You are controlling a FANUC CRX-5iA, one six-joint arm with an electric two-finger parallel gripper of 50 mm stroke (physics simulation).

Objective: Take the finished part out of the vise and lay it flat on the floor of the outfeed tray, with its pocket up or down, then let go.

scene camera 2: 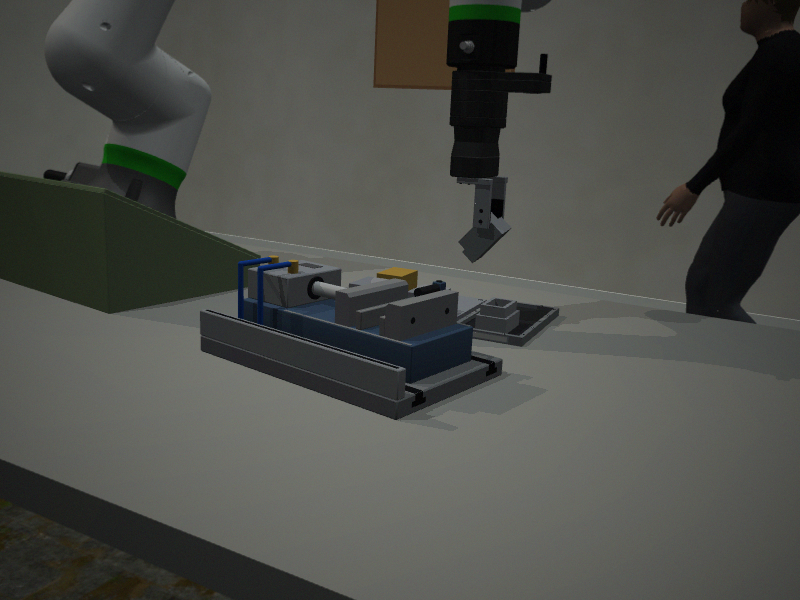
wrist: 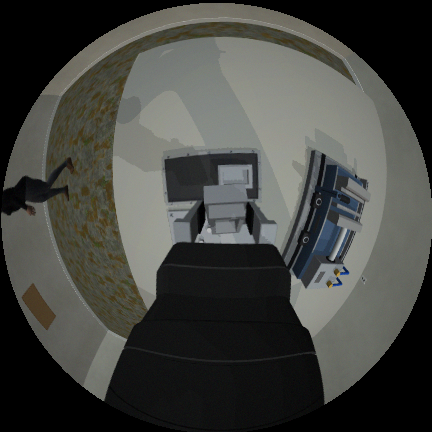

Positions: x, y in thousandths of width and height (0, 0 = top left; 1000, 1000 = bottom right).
In view: the gripper (scene camera 2: 611, 378) and a grey rail (scene camera 2: 484, 636).
The gripper also shows in the wrist view (wrist: 522, 487).
